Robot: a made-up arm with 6 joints.
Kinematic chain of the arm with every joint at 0, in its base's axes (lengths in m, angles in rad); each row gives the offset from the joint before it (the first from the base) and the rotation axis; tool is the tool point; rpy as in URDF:
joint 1: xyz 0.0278 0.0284 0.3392 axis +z
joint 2: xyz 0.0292 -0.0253 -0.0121 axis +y
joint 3: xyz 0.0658 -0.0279 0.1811 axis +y
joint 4: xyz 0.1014 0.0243 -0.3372 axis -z
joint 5: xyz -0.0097 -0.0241 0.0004 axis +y
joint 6: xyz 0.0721 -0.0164 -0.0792 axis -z
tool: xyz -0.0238 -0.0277 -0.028 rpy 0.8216 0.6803 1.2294
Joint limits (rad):
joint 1: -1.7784..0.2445
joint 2: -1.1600..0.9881
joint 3: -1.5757..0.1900
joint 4: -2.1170..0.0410
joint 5: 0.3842..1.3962
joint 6: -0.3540..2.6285
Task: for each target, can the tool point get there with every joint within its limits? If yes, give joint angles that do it. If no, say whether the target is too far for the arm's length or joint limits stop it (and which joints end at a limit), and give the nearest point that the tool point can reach.
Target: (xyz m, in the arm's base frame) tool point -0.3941 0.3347 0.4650
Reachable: no: joint limits stop it (at a limit: joint 2, joint 3, joint 4, joint 5, joint 6) | nearest point -0.1303 0.1432 0.2195 | short by 0.408 m
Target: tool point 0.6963 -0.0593 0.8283
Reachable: no: too far | nearest point 0.5577 -0.0411 0.7197 | short by 0.177 m
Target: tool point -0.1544 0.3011 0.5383
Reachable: no: joint limits stop it (at a limit: joint 2, joint 3, joint 4, joint 5) | nearest point -0.0755 0.1830 0.2243 | short by 0.345 m
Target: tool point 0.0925 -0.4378 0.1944
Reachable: yes | joints -1.1897 0.2025 -0.6912 -1.7341 1.1283 1.0579
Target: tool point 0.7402 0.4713 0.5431
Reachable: no: too far | nearest point 0.6387 0.1956 0.4967 | short by 0.297 m
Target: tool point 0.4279 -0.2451 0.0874
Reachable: yes | joints -0.3996 0.6028 -0.9379 -1.7827 0.9659 0.8651
